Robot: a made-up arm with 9 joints. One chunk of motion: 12 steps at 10 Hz.
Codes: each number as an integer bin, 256 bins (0 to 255) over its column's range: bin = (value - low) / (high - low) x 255, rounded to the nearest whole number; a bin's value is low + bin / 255 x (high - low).
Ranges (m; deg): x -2.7..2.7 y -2.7..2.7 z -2.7..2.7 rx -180..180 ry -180..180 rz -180..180
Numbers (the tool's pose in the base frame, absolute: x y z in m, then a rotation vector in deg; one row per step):
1: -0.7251 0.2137 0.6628 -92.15 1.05 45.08
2: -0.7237 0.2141 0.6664 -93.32 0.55 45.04
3: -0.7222 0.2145 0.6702 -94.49 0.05 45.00
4: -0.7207 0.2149 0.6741 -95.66 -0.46 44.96
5: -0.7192 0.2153 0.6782 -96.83 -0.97 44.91
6: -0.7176 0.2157 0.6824 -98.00 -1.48 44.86
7: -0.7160 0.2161 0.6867 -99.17 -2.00 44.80
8: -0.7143 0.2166 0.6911 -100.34 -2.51 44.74
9: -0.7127 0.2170 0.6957 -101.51 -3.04 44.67
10: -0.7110 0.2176 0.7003 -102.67 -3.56 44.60
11: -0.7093 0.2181 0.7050 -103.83 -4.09 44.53
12: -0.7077 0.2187 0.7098 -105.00 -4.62 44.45
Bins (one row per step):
1: 93 138 159 62 128 159
2: 93 138 159 61 128 159
3: 93 138 159 61 128 159
4: 93 138 159 60 127 159
5: 94 138 160 59 127 159
6: 94 138 160 58 126 159
7: 94 138 160 57 126 159
8: 94 138 160 56 126 159
9: 94 138 160 56 125 159
10: 94 138 161 55 125 159
11: 94 138 161 54 125 159
12: 94 138 161 53 124 159

